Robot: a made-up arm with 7 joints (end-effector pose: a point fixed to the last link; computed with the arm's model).
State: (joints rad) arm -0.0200 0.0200 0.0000 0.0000 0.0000 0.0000 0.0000
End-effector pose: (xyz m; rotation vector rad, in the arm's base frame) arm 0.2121 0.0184 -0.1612 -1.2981 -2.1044 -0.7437
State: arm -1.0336 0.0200 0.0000 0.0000 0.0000 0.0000 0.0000
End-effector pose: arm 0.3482 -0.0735 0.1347 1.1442 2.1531 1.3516
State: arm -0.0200 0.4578 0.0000 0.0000 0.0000 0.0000 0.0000
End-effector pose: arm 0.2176 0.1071 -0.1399 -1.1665 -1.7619 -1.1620
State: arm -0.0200 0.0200 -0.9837 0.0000 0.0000 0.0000 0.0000
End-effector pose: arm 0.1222 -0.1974 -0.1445 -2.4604 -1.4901 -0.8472
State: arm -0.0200 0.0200 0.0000 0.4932 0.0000 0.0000 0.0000
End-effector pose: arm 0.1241 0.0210 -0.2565 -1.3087 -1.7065 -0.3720
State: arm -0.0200 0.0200 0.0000 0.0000 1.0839 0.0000 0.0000
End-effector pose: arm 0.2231 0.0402 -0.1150 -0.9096 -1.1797 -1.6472
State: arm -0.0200 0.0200 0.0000 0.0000 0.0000 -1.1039 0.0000
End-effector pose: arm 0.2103 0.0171 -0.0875 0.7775 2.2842 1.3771
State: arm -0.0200 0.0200 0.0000 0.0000 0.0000 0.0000 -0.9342
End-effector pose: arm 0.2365 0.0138 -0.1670 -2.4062 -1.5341 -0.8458
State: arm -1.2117 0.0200 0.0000 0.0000 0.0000 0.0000 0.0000
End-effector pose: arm 0.3370 -0.0891 0.1937 1.0287 1.9984 1.3615
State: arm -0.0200 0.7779 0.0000 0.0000 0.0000 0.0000 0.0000
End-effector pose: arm 0.2269 0.1616 -0.1019 -1.0476 -1.4831 -1.4223
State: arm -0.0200 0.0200 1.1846 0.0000 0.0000 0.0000 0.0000
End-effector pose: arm 0.0427 0.2331 -0.1170 0.1572 -2.1937 -0.4610
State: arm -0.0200 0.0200 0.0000 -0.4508 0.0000 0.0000 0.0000
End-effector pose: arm 0.2442 0.0160 -0.0469 -1.2264 -2.4470 -1.1201
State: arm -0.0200 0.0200 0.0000 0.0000 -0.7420 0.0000 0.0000
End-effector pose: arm 0.2100 -0.0174 -0.1692 -1.4195 -2.5468 0.1245
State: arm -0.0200 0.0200 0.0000 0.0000 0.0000 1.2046 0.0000
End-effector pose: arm 0.1400 0.0198 -0.1952 -1.2258 -1.1070 0.0988
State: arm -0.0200 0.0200 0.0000 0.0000 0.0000 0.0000 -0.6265
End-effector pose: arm 0.2291 0.0180 -0.1652 -2.0559 -1.7753 -0.8272
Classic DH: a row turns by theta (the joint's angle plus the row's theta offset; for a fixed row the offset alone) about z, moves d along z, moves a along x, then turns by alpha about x. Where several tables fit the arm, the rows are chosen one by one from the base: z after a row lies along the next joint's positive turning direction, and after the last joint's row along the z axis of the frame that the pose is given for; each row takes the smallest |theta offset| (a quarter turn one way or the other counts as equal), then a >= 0, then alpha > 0; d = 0 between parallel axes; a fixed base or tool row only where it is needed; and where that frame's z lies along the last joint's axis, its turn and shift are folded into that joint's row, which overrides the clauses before.
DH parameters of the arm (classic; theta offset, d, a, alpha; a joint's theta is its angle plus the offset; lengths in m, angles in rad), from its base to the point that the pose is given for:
base (fixed): -0.071 0.1218 0.0048 -1.3004
joint 1: -1.3111 0.0096 -0.0212 -1.5708
joint 2: 1.2915 0.0195 0.0231 1.5708
joint 3: -1.5708 -0.14 0.0092 1.5708
joint 4: -1.5708 -0.0036 0.028 1.5708
joint 5: 0 0.1889 0.0218 -1.5708
joint 6: -1.5708 0.0006 0.0754 1.5708
joint 7: 0.0086 0.0082 -0.0079 -2.3854
tool (fixed): -2.1279 0.0396 0 0

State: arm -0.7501 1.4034 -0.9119 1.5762 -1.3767 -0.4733 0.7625
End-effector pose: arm 0.0907 0.3867 0.0542 1.1253 -1.7563 -0.8711
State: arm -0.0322 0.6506 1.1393 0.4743 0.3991 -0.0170 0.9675
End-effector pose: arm 0.0411 0.3125 -0.0636 1.2493 -1.3718 -0.7870
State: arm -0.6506 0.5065 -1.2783 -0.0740 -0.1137 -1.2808 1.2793
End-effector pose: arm 0.1463 -0.1438 -0.0785 1.3178 2.1501 0.2382
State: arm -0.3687 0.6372 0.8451 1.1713 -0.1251 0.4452 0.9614
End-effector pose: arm 0.0796 0.2100 -0.2169 0.5499 -1.2673 0.2749
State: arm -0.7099 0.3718 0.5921 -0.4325 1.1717 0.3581 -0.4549
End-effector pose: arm 0.2021 0.1562 0.1885 0.1294 -1.5404 -1.5490
